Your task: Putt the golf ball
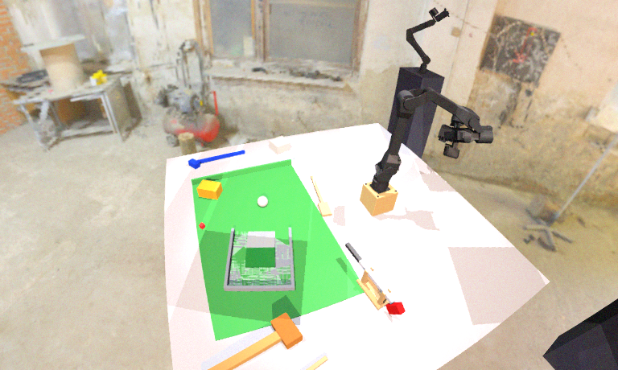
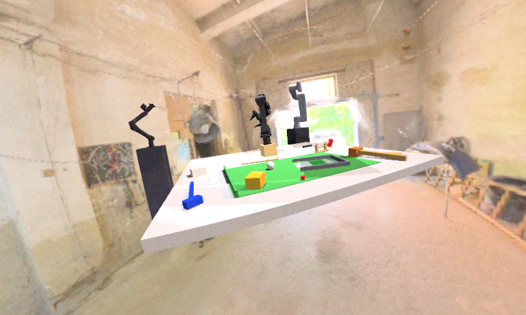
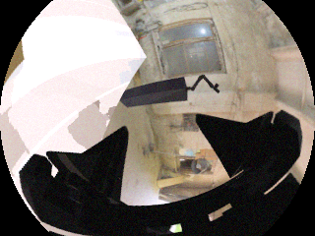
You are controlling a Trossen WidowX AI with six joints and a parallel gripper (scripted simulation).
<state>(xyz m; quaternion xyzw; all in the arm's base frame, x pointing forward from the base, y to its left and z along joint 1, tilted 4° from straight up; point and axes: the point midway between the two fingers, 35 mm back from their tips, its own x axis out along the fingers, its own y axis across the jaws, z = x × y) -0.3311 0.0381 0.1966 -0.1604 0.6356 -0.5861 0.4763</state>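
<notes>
Right now my gripper tip is 59 cm short of the red putter, 32 cm to the right of it and 22 cm above it. The rest, counted from my gripper tip: small red cube (104 cm ahead, 27 cm below, 14 cm to the right); then wooden rack (59 cm ahead, 34 cm to the left, 24 cm below); then white golf ball (78 cm ahead, 26 cm below, 17 cm to the right).
</notes>
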